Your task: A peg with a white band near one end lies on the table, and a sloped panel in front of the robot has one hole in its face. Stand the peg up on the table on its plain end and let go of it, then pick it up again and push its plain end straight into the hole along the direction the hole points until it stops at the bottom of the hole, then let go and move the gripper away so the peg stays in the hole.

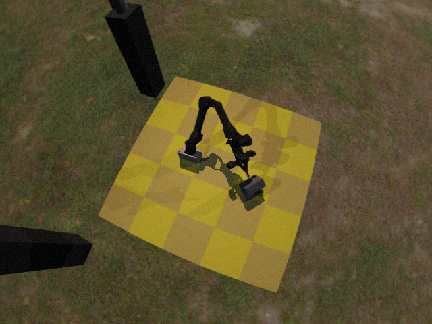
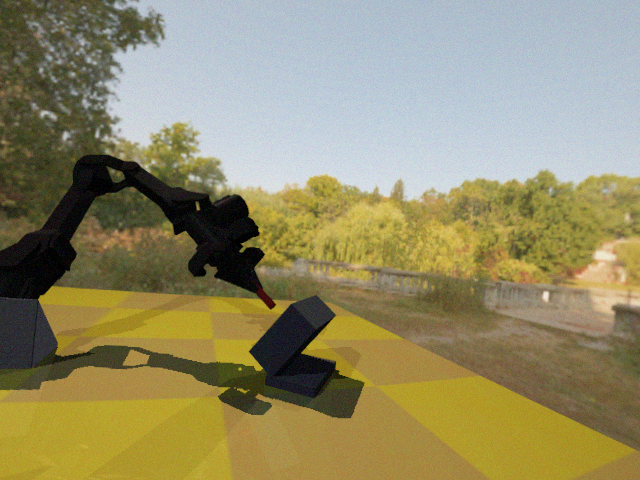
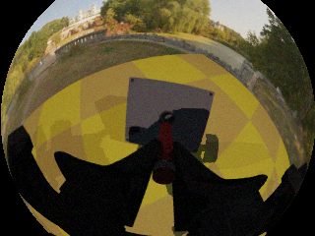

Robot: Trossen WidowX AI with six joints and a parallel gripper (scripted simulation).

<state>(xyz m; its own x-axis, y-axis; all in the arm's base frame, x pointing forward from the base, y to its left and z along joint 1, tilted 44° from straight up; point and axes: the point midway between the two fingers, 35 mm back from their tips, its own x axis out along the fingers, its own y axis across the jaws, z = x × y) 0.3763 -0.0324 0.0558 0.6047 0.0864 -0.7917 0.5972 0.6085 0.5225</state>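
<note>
My gripper tip is 7 cm short of the dark sloped panel, 6 cm above it and 5 cm to the left of it. Round my gripper tip: flat dark foot: 13 cm below, 8 cm ahead, 6 cm to the right; red peg: 1 cm to the left, 1 cm behind, 1 cm above.
</note>
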